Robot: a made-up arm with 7 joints.
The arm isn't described. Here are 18 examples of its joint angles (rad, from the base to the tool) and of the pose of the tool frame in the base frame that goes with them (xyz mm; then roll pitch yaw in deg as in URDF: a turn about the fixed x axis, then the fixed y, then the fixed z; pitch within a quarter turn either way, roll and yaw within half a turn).
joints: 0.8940 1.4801 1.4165 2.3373 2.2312 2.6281 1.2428
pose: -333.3 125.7 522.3 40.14 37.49 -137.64
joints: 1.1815 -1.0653 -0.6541 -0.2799 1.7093 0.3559 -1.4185
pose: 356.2 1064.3 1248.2 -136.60 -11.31 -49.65
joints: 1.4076 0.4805 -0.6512 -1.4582 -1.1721 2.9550 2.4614
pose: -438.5 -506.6 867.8 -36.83 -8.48 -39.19
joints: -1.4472 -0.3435 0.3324 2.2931 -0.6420 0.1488 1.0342
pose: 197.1 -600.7 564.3 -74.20 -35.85 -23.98
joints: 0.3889 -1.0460 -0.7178 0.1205 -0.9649 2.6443 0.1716
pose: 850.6 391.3 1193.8 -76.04 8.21 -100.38
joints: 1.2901 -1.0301 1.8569 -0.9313 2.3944 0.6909 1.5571
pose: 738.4 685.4 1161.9 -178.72 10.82 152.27
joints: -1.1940 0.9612 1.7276 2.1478 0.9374 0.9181 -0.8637
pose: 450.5 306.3 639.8 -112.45 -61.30 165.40
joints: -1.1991 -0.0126 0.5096 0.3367 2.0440 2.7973 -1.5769
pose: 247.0 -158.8 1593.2 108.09 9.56 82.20
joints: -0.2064 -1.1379 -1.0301 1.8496 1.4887 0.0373 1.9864
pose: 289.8 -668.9 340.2 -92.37 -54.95 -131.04
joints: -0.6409 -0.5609 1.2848 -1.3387 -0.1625 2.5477 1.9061
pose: -198.9 -580.3 1192.6 -66.01 -22.74 9.43
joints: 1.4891 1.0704 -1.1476 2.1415 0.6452 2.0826 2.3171
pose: 516.9 -193.1 875.8 -44.15 2.12 -174.20
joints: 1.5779 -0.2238 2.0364 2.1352 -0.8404 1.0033 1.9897
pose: -552.9 -305.0 989.5 119.69 -49.71 4.52
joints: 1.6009 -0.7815 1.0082 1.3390 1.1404 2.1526 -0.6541
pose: -475.7 670.8 788.6 123.28 -16.77 -65.10
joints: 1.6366 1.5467 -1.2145 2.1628 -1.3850 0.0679 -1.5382
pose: 700.9 -209.8 904.7 -85.53 -69.97 -146.82
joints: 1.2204 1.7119 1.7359 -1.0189 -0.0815 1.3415 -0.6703
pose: 300.1 -970.6 619.8 -59.44 1.99 114.21
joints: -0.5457 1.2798 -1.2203 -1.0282 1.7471 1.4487 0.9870
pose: -651.2 836.6 761.1 -91.11 -1.92 -89.51
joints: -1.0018 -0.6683 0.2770 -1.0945 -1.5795 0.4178 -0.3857
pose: -164.1 -2.7 1623.6 176.52 11.69 34.48
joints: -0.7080 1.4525 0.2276 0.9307 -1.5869 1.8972 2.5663
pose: -586.7 781.0 1098.0 -101.42 47.08 -85.92
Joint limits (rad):
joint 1: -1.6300..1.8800
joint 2: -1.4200..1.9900
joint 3: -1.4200..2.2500
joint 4: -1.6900..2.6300
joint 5: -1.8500..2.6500
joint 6: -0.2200..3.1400
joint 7: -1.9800..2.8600
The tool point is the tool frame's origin. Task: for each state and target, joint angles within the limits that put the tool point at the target. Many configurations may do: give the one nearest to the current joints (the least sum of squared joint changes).
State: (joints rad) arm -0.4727 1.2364 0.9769 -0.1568 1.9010 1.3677 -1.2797
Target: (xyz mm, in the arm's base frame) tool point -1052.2 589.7 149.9
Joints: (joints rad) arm -0.5352 1.8610 1.0095 -0.2415 2.0392 0.8057 -1.2984
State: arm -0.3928 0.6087 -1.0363 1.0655 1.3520 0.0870 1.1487
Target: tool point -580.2 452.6 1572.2
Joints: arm -1.0934 0.9310 -0.7428 0.4728 1.4149 0.0577 1.1705
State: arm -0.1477 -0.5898 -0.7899 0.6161 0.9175 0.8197 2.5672
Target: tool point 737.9 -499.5 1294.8
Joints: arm -0.0383 -0.4138 -0.7301 0.9367 0.9657 0.9085 2.5324
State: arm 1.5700 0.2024 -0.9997 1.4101 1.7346 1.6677 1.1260
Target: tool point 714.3 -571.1 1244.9
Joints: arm 1.8124 0.9403 -1.4200 0.7322 1.6030 1.3753 1.1223
